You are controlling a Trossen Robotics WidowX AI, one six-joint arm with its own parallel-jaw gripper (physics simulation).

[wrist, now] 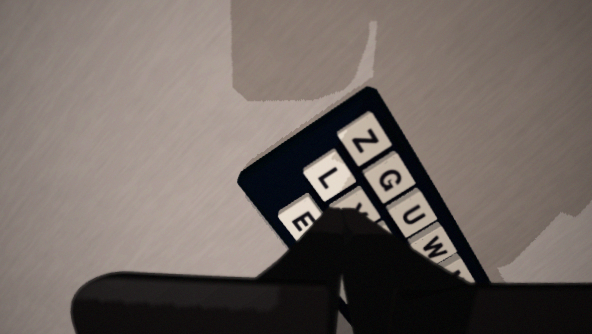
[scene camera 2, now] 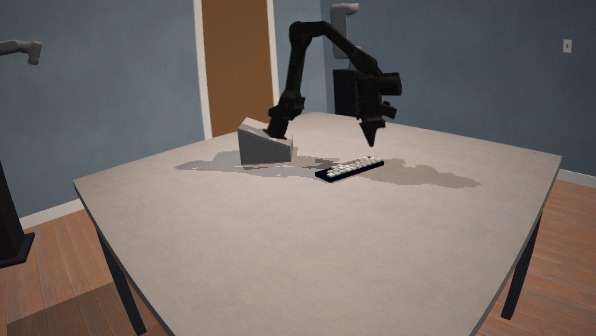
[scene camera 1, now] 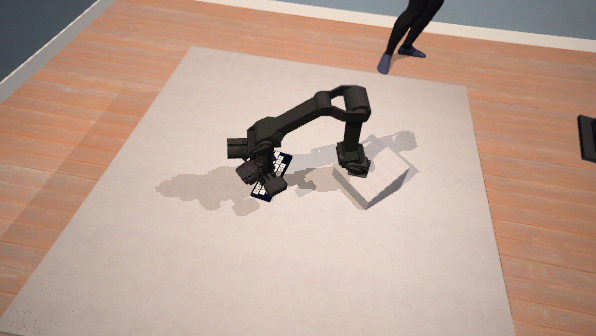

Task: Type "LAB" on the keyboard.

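Note:
The keyboard is a dark navy slab with white letter keys, lying flat on the table. In the wrist view the L key shows whole near its upper end, with the Z key and G key to its right. My gripper is shut and empty, pointing down above the keyboard, with a gap below the tips in scene camera 2. In the wrist view its tips overlap the lower part of the Y key. The fingers hide the A and B keys there. In scene camera 1 the arm covers the keyboard's middle.
The arm's base stands on a pale wedge block on the table. Shadows of the arm fall around the keyboard. A person's legs show beyond the table's far edge. A grey robot arm stands behind the table.

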